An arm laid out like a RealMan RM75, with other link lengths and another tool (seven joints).
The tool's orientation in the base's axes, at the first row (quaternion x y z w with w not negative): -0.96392, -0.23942, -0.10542, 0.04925
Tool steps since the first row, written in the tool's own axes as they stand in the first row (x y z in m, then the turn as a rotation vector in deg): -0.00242, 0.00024, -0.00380, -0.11, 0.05, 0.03; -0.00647, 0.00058, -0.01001, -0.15, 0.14, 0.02; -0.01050, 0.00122, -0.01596, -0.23, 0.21, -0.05; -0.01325, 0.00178, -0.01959, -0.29, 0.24, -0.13; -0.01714, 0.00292, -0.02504, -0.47, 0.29, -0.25; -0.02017, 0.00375, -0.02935, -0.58, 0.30, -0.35; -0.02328, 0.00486, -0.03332, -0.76, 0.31, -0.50
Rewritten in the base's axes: -0.00266, -0.00186, 0.00314, -0.07, -0.09, -0.06; -0.00711, -0.00489, 0.00825, -0.06, -0.19, -0.06; -0.01135, -0.00813, 0.01309, -0.11, -0.30, -0.01; -0.01412, -0.01039, 0.01598, -0.16, -0.36, 0.05; -0.01791, -0.01395, 0.02034, -0.31, -0.50, 0.12; -0.02091, -0.01667, 0.02381, -0.42, -0.58, 0.20; -0.02379, -0.01963, 0.02692, -0.60, -0.69, 0.30
